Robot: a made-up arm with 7 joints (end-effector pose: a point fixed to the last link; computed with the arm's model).
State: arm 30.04 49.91 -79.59 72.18 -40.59 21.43 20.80
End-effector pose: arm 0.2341 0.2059 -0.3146 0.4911 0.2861 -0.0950 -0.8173
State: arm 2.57 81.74 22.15 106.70 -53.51 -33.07 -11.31
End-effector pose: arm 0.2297 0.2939 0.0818 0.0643 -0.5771 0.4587 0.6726
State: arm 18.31 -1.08 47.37 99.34 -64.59 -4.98 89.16
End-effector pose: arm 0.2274 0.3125 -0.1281 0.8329 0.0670 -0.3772 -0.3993
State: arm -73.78 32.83 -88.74 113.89 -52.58 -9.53 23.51
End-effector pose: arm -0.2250 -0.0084 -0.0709 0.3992 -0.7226 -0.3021 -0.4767
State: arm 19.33 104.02 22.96 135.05 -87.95 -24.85 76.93
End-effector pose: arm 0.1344 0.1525 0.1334 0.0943 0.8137 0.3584 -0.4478
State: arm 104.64 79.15 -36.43 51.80 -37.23 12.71 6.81
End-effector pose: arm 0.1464 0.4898 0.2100 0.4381 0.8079 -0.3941 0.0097
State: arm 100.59 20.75 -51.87 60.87 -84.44 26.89 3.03
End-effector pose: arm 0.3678 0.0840 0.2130 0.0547 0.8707 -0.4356 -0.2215
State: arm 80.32 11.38 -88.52 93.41 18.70 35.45 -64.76
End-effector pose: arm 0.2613 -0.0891 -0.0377 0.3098 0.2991 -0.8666 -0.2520
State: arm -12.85 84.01 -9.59 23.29 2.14 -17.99 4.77
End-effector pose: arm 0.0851 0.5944 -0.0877 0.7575 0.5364 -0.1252 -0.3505
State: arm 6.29 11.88 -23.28 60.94 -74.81 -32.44 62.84
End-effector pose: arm 0.2504 0.1105 -0.3454 0.3836 -0.1015 -0.0785 -0.9145
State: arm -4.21 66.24 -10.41 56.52 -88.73 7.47 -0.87
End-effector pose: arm 0.2012 0.4545 -0.2035 0.3030 0.5863 0.0849 -0.7465
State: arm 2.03 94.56 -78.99 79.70 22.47 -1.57 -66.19
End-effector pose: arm 0.0575 0.4237 -0.2289 0.6004 0.5852 -0.3255 -0.4371
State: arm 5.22 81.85 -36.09 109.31 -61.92 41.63 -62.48
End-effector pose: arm 0.2146 0.2483 -0.1463 0.1393 -0.7257 0.5361 0.4082
